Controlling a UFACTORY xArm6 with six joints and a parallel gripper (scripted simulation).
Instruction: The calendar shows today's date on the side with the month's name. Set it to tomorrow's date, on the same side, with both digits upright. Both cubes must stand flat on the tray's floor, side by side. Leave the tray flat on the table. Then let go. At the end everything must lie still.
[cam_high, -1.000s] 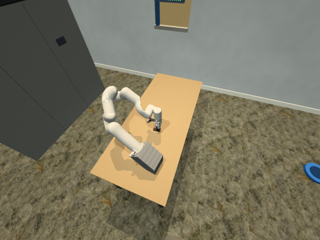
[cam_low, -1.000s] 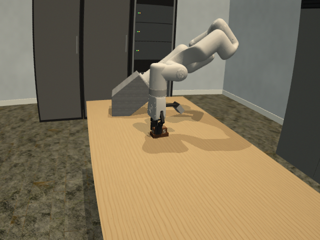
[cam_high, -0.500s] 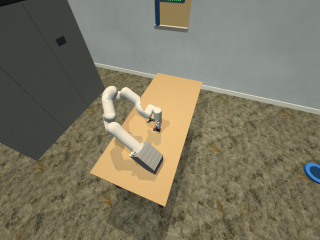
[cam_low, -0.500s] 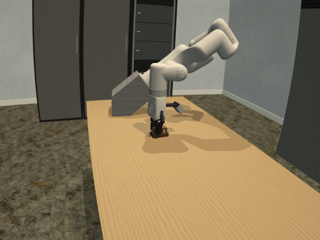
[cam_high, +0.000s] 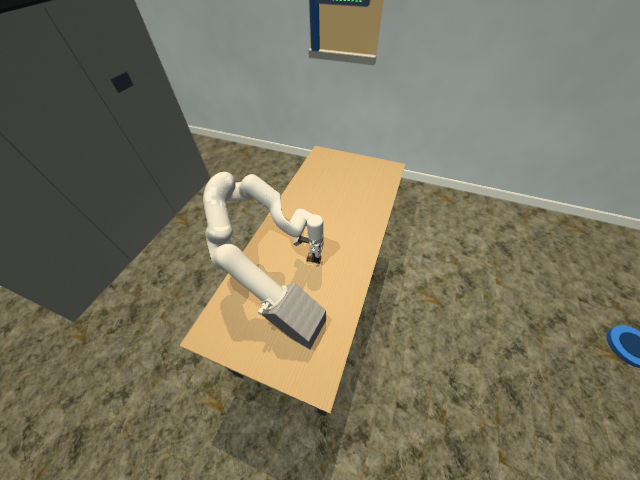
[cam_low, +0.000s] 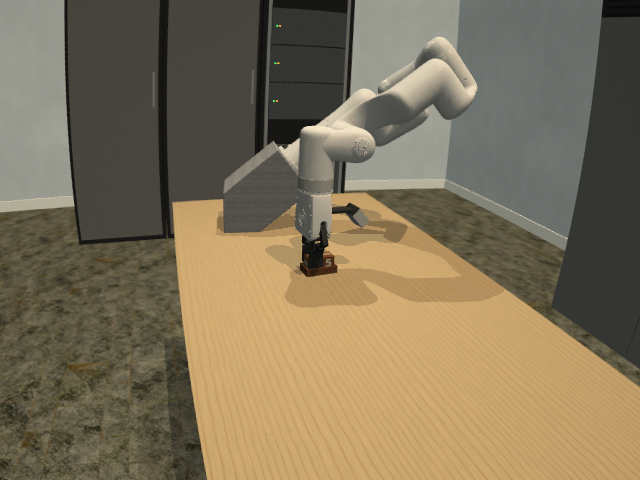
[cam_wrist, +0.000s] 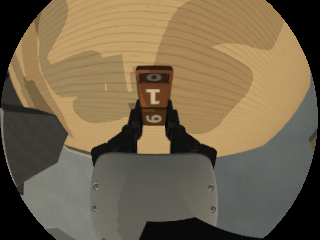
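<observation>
Now: the brown calendar tray 20 mm to the left of my hand and 30 mm below it.
</observation>
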